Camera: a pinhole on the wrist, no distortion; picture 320 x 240 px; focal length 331.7 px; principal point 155.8 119.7 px. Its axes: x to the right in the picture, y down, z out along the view. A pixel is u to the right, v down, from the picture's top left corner.
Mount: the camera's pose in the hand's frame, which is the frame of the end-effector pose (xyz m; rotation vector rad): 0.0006 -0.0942 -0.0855 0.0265 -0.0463 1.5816
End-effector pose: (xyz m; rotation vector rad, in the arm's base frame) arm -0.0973 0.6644 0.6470 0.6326 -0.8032 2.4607
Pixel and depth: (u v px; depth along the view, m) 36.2 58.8 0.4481
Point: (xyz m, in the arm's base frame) 0.0928 0.6590 1.0623
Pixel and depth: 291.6 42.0 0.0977
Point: -0.0777 0.7036 0.6937
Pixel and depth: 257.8 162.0 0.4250
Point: 0.0358 0.4169 0.8556
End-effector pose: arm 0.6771 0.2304 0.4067 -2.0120 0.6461 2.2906
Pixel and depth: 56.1 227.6 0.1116
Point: 0.6987 0.3690 0.4052
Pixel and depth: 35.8 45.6 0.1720
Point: 0.6385 0.3977 0.3303
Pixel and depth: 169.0 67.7 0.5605
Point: 0.2416 0.4516 0.3396
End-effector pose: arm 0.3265 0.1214 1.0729 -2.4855 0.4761 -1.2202
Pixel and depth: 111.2 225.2 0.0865
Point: 0.3270 0.2314 1.1012
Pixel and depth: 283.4 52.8 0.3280
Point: 0.5590 0.1156 0.9639
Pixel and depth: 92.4 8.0 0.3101
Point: 0.5892 0.2579 1.0864
